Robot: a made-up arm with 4 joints. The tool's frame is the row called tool.
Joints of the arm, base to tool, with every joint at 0 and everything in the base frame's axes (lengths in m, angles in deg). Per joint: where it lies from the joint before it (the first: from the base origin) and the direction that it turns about. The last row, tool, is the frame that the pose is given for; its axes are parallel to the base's.
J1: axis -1 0 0 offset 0 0 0.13
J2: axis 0 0 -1 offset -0.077 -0.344 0.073
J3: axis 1 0 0 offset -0.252 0.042 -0.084
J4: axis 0 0 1 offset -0.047 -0.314 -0.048
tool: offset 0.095 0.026 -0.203
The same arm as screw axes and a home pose.
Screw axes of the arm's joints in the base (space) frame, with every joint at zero. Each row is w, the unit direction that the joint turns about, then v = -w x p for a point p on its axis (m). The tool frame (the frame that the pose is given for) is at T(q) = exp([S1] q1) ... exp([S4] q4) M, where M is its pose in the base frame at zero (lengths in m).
S1 = (-1, 0, 0, 0.0000, -0.1300, 0.0000)
S2 = (0, 0, -1, 0.3440, -0.0770, 0.0000)
S3 = (1, 0, 0, 0.0000, 0.1190, 0.3020)
S4 = (0, 0, 1, -0.6160, 0.3760, 0.0000)
M: xyz -0.2810 -0.5900 -0.1320 (m) rpy 0.00 0.00 0.00 (deg, as in URDF)

